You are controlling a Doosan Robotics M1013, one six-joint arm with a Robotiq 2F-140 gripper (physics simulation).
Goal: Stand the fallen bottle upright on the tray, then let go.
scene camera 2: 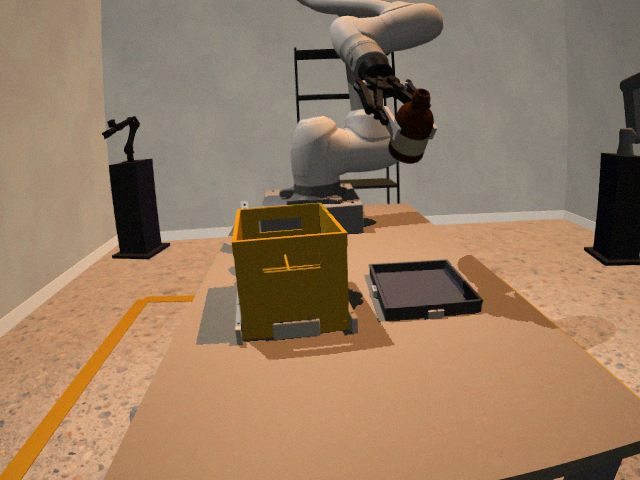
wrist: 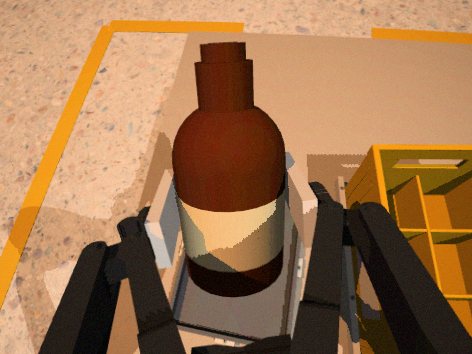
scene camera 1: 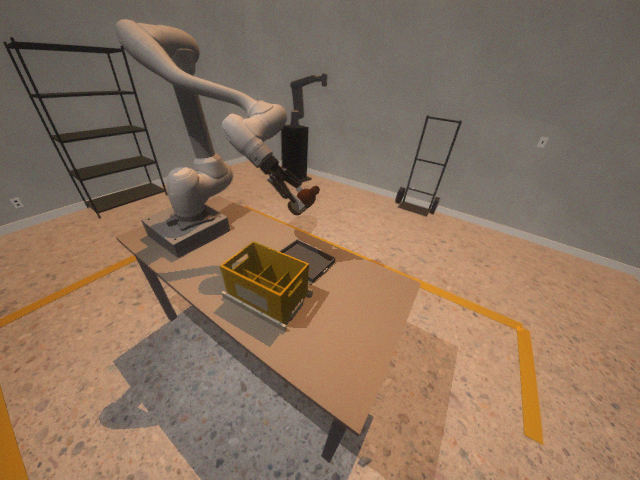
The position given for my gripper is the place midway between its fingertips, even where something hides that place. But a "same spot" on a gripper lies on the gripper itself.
my gripper: scene camera 2 415, 134; wrist; scene camera 1
same spot on my gripper: (wrist: 415, 308) = (scene camera 1: 277, 181)
